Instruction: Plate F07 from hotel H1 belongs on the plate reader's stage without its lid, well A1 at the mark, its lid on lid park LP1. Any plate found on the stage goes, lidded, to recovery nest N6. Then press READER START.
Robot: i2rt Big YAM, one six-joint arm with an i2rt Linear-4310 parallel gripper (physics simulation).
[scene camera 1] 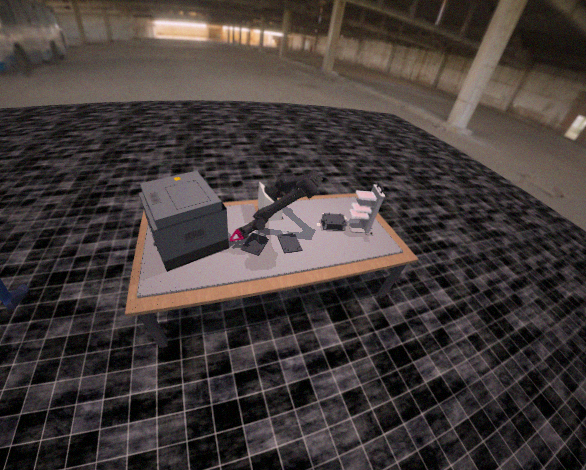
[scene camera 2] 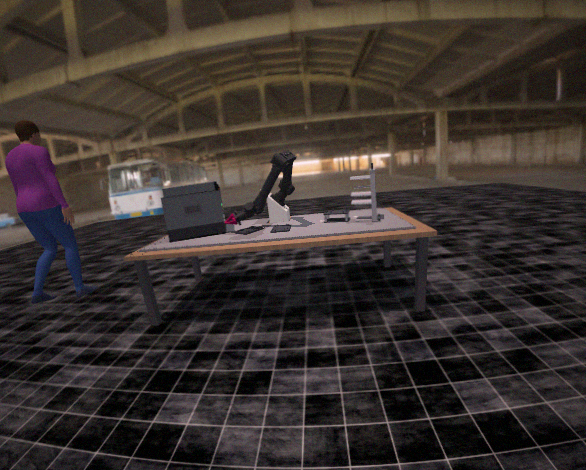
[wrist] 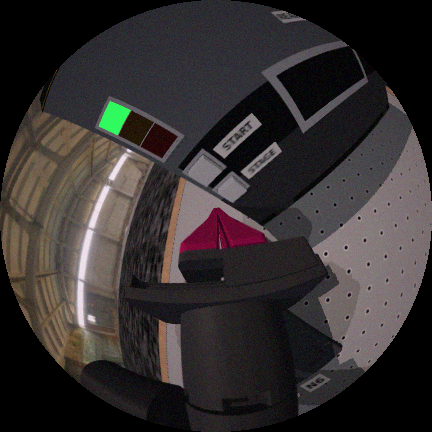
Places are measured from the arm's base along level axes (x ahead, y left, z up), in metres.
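Pixels of known places: gripper, between the fingertips: [scene camera 1: 229, 240] [scene camera 2: 224, 222] [wrist: 216, 212]; arm's base, origin of its link: [scene camera 1: 270, 195] [scene camera 2: 277, 200].
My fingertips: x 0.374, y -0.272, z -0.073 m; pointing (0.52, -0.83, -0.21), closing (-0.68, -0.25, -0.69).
Observation:
Ahead of a thing's pixels: the offset from my fingertips to its top centre. "spot": to the spot under its first point.
My gripper [scene camera 1: 236, 235] [scene camera 2: 230, 219] [wrist: 216, 212] is shut and empty, its magenta fingertips low beside the plate reader @(dx -0.092, dy -0.258, dz +0.278 m) [scene camera 1: 192, 215] [scene camera 2: 192, 207] [wrist: 150, 65]. In the wrist view the upper button @(dx -0.028, dy -0.015, dz +0.051 m) [wrist: 204, 169] sits by the START label @(spot: dx -0.060, dy -0.032, dz +0.042 m) [wrist: 237, 135] and the lower button @(dx -0.028, dy -0.015, dz +0.019 m) [wrist: 231, 187] by the STAGE label @(spot: dx -0.060, dy -0.032, dz +0.010 m) [wrist: 261, 160]. Both lie beyond the fingertips in that view; the exact gap cannot be told. The reader's green light @(spot: dx -0.028, dy -0.015, dz +0.123 m) [wrist: 114, 118] is lit. The N6 label [wrist: 315, 382] shows near a dark nest. The hotel [scene camera 1: 376, 212] [scene camera 2: 373, 195] holds several pale plates; which is F07 cannot be told. The stage and LP1 cannot be made out.
Two flat dark fixtures @(spot: dx -0.026, dy +0.155, dz -0.063 m) [scene camera 1: 255, 244] @(spot: dx -0.029, dy +0.378, dz -0.064 m) [scene camera 1: 290, 243] lie on the table [scene camera 1: 275, 286] [scene camera 2: 280, 245] near the arm. A dark block-like fixture [scene camera 1: 333, 221] [scene camera 2: 336, 216] stands left of the hotel. A person [scene camera 2: 37, 175] stands on the floor left of the table.

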